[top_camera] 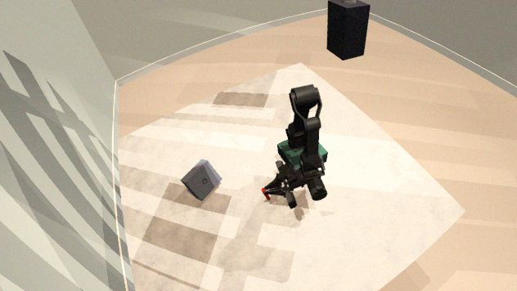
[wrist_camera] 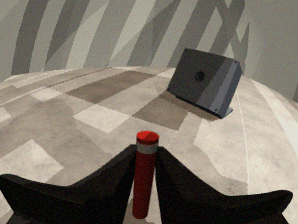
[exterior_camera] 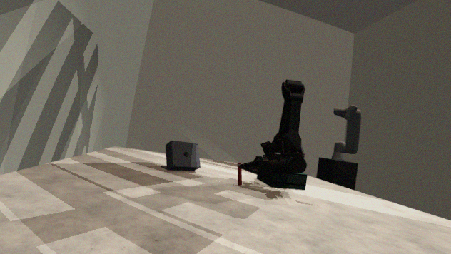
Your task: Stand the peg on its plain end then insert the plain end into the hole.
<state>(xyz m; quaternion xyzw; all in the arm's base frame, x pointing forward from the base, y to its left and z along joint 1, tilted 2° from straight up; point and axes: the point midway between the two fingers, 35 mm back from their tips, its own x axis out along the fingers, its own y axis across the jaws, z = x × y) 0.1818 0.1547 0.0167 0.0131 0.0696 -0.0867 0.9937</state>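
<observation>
Now: the red peg 1 cm below my gripper tip. Round my gripper tip: grey sloped panel (21 cm ahead, 16 cm to the right, 1 cm below).
</observation>
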